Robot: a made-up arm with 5 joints. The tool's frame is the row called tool. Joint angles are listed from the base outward. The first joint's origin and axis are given. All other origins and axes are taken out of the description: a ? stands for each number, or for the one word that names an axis. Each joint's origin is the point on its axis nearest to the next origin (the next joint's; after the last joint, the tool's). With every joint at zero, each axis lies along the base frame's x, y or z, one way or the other. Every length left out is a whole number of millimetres.
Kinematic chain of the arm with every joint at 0, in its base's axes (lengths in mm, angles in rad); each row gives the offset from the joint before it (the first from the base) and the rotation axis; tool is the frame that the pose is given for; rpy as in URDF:
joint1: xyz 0 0 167 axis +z
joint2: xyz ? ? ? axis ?
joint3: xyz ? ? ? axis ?
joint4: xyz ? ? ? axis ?
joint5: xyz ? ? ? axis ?
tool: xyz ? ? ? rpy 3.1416 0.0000 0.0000
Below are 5 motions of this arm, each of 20 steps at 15 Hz.
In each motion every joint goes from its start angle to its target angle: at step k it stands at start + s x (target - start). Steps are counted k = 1, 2, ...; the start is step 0. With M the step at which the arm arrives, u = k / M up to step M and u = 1 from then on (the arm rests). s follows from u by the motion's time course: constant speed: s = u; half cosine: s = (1 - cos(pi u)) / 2; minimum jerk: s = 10 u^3 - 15 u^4 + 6 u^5.
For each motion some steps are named. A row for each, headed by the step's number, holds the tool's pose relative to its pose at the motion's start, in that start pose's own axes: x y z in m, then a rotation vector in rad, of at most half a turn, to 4 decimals.
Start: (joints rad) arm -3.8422 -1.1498 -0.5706 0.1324 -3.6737
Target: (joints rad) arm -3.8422 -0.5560 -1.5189 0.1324 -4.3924
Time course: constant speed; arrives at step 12
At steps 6, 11, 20:
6: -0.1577 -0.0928 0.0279 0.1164 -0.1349 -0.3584
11: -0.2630 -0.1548 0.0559 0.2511 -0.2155 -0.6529
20: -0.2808 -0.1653 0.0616 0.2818 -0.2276 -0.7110

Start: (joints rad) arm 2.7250 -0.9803 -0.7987 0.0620 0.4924
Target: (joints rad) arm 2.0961 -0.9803 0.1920 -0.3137 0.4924
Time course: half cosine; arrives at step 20
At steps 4, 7, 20:
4: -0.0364 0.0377 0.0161 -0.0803 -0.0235 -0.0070
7: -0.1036 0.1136 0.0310 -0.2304 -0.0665 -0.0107
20: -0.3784 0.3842 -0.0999 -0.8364 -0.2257 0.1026

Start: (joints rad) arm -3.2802 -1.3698 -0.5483 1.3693 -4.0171
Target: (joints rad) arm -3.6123 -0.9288 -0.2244 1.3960 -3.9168
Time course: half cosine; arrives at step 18
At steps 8, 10, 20:
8: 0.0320 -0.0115 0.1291 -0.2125 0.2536 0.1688
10: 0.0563 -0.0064 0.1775 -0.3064 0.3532 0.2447
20: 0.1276 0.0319 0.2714 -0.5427 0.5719 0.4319

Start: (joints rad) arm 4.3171 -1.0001 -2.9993 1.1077 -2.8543
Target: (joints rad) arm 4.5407 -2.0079 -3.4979 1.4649 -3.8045
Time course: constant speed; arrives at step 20
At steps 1, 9, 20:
1: -0.0263 -0.0016 -0.0583 -0.0173 -0.0548 -0.0366
9: -0.1010 -0.0732 -0.5495 -0.0372 -0.5174 -0.3163
20: 0.1882 -0.2462 -1.1200 0.2924 -1.1280 -0.6190

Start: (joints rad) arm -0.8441 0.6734 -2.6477 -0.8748 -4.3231
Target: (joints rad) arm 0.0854 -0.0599 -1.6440 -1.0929 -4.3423
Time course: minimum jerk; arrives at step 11
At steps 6, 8, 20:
6: -0.3090 -0.0645 -0.0042 -0.0893 -0.1415 0.5068
8: -0.4089 -0.1556 -0.0440 -0.1332 -0.2168 0.7532
20: -0.4378 -0.2026 -0.0681 -0.1527 -0.2522 0.8637

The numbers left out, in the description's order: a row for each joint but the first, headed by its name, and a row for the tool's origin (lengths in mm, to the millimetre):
joint2: xyz 0 0 0, axis +y
joint3: xyz 76 0 404, axis +y
joint4: xyz 98 0 -435, axis +y
joint5: xyz 118 0 -150, axis -z
tool: xyz 0 0 0

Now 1 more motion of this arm.
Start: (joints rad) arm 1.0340 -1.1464 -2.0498 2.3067 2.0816
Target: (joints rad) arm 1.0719 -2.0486 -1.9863 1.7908 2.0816
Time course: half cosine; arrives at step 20
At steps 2, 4, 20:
2: 0.0059 0.0101 -0.0084 0.0286 -0.0168 -0.0006
4: 0.0239 0.0403 -0.0318 0.1114 -0.0658 -0.0021
20: 0.3244 0.5207 -0.1239 1.1615 -0.6979 -0.0002

